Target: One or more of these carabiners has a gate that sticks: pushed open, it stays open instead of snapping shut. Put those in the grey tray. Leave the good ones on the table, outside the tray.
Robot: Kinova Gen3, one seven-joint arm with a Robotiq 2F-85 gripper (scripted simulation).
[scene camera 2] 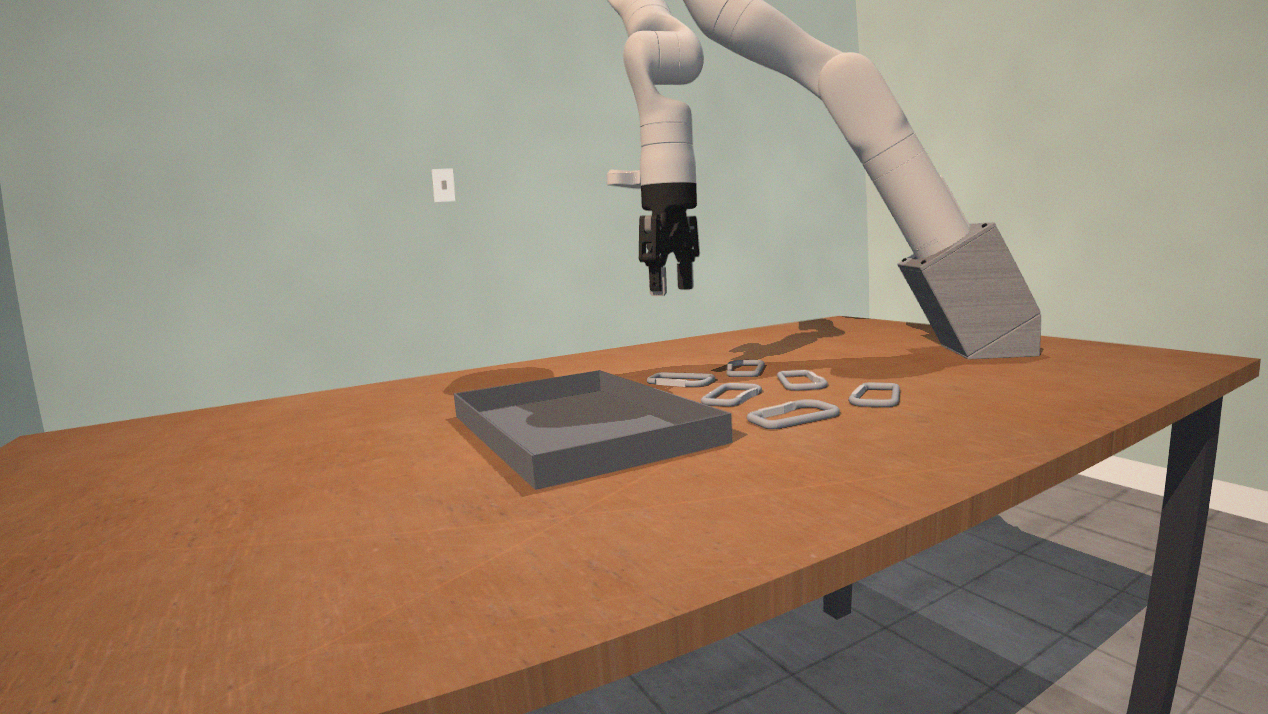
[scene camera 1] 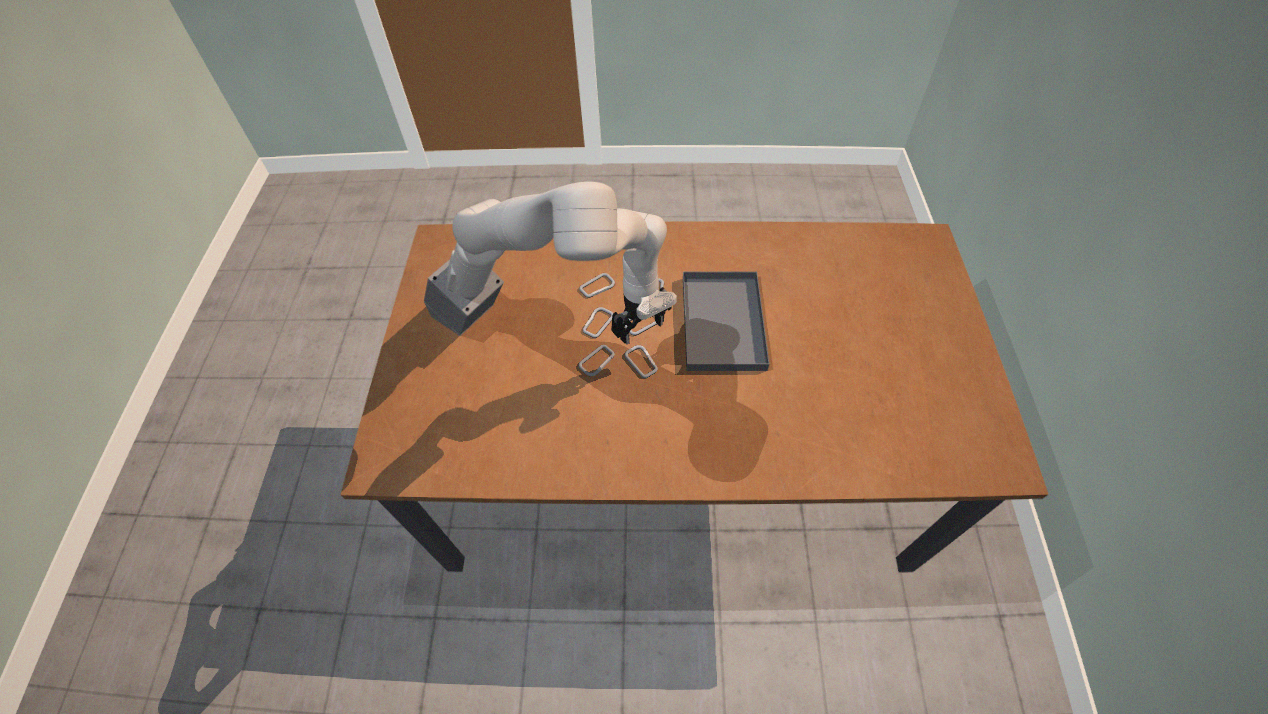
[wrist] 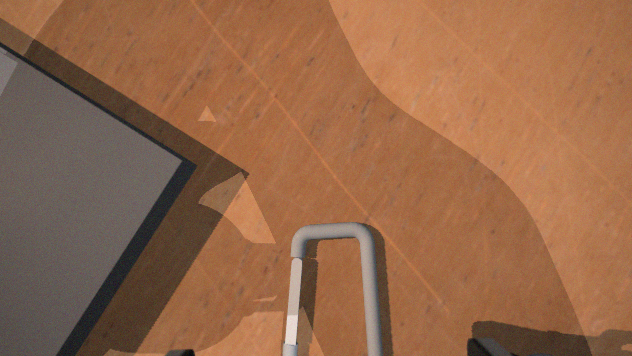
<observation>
I see my gripper and a grey tray.
My gripper is seen too in scene camera 1.
</observation>
